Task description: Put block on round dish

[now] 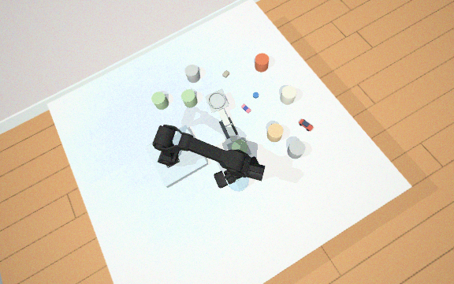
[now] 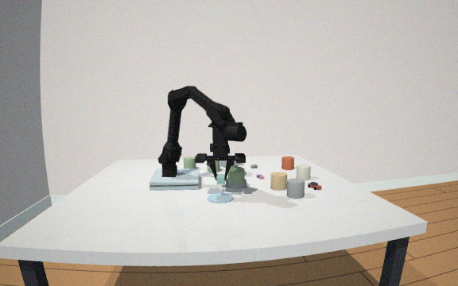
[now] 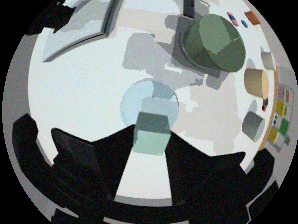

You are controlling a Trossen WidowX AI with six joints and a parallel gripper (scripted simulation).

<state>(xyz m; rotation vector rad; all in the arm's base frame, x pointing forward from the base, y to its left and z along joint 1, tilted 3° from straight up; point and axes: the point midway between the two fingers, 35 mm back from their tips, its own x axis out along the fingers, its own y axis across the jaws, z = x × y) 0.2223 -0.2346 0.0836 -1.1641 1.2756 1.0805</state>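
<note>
My gripper tip is 7 cm above the round light blue dish. Also, from my gripper tip: mint-green block right at my gripper tip; then balance beam 9 cm ahead, 25 cm to the left, 4 cm below; then small balance 9 cm ahead, 25 cm to the left, 5 cm below.
</note>
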